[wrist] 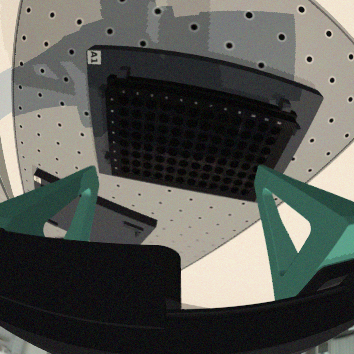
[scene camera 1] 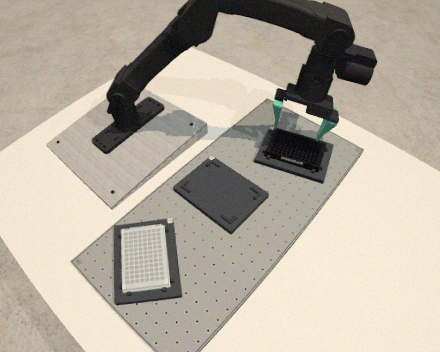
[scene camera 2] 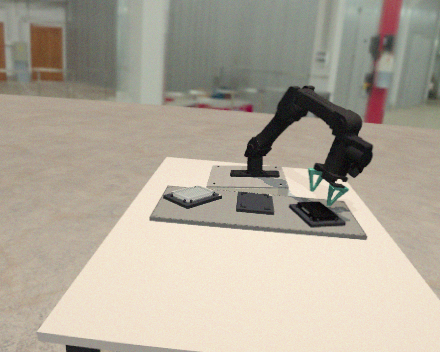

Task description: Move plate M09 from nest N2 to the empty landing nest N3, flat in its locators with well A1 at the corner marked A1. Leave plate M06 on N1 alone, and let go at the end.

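A black well plate (scene camera 1: 295, 147) (scene camera 2: 321, 212) (wrist: 195, 145) lies in a dark nest (scene camera 1: 327, 161) (wrist: 200, 67) at the board's far right end. The nest's A1 tag (wrist: 94, 56) shows at its upper left corner in the wrist view. My gripper (scene camera 1: 298, 134) (scene camera 2: 321, 197) (wrist: 176, 173) is open and empty above this plate, fingers spread along its long side. The empty nest (scene camera 1: 220, 195) (scene camera 2: 255, 202) (wrist: 117, 220) with corner locators is in the middle; its pale corner tag (scene camera 1: 212, 158) faces the arm base. A white plate (scene camera 1: 145, 257) (scene camera 2: 196, 193) lies in the other nest (scene camera 1: 175, 270). Plate names are unreadable.
The nests stand on a perforated grey board (scene camera 1: 215, 280) (scene camera 2: 200, 224) on a cream table (scene camera 1: 350, 260) (scene camera 2: 200, 280). The arm's base plate (scene camera 1: 102, 141) sits on a pale block (scene camera 1: 150, 170) (scene camera 2: 220, 176) beside the board. The arm's shadow falls across the board near the black plate.
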